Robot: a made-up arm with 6 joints.
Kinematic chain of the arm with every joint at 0, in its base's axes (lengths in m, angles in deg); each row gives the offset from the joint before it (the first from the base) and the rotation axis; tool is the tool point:
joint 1: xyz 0 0 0.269 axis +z
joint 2: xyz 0 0 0 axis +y
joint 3: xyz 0 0 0.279 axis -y
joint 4: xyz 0 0 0 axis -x
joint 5: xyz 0.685 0 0 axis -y
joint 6: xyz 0 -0.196 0 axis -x
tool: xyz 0 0 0
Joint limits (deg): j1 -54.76..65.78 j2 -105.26..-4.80 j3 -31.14..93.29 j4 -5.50..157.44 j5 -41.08..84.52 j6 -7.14..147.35
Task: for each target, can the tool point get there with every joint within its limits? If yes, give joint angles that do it. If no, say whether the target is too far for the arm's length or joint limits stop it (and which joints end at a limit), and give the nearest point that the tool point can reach.
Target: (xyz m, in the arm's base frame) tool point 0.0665 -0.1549 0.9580
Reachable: yes | joints 7.70 -75.28 -21.38 34.03 65.49 113.57
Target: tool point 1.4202 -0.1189 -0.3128
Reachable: no: too far | nearest point 0.6119 -0.0512 0.2263 | short by 0.974 m
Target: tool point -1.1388 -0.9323 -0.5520
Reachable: no: too far | nearest point -0.6765 -0.5538 -0.1806 | short by 0.704 m
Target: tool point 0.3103 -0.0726 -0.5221
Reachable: no: joint limits stop it (at a limit: joint 2, joint 3, joint 4) | nearest point 0.5979 -0.1399 0.2263 | short by 0.805 m
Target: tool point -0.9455 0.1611 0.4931
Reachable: yes | joints -0.85 -82.87 70.65 138.63 65.01 52.93
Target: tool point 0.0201 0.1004 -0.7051
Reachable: no: joint limits stop it (at a limit: joint 1, joint 2, joint 3) | nearest point -0.4812 0.7086 -0.2076 | short by 0.932 m
